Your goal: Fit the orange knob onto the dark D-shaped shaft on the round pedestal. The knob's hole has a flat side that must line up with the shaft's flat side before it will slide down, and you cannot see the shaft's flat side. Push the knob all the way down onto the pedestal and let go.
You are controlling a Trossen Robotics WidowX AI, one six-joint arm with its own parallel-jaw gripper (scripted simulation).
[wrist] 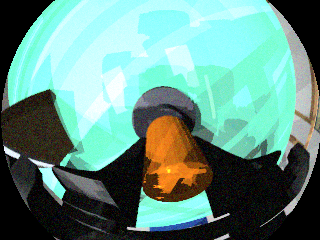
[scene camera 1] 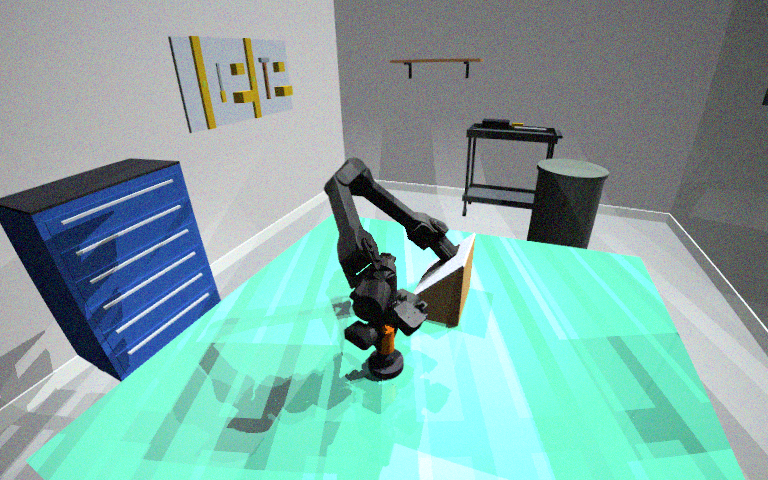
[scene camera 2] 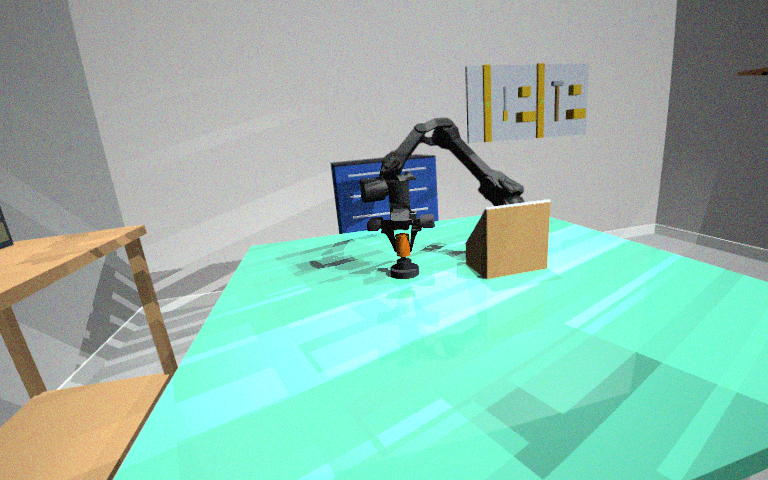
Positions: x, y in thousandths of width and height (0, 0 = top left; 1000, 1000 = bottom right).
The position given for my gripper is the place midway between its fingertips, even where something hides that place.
Labels:
my gripper: wrist 527, 590; scene camera 1 502, 720; scene camera 2 525, 524

